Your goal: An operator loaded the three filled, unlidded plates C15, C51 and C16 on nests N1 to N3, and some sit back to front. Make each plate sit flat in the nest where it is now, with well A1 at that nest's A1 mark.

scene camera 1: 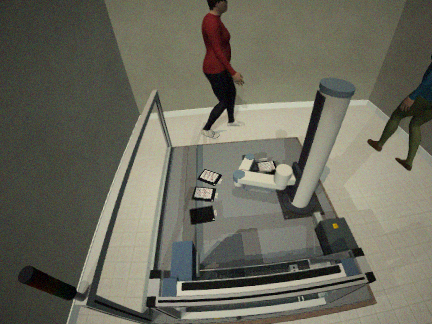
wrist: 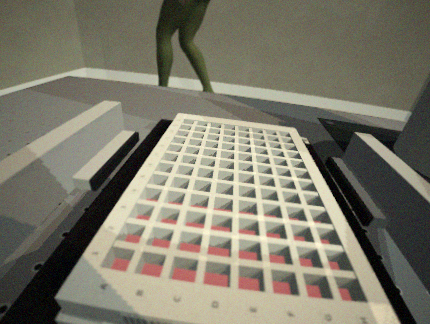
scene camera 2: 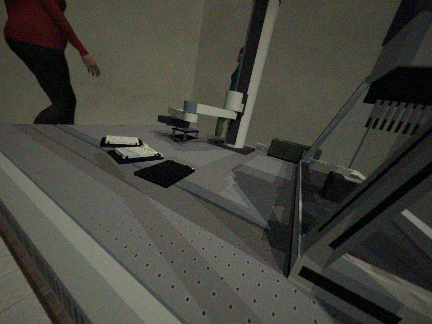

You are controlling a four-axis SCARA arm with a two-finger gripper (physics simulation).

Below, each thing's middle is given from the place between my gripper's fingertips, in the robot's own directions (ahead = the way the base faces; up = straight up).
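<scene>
Black nest N3 point(scene camera 2: 177, 171): 36 cm to the left of my hand, 55 cm ahead of it, 8 cm below it.
</scene>
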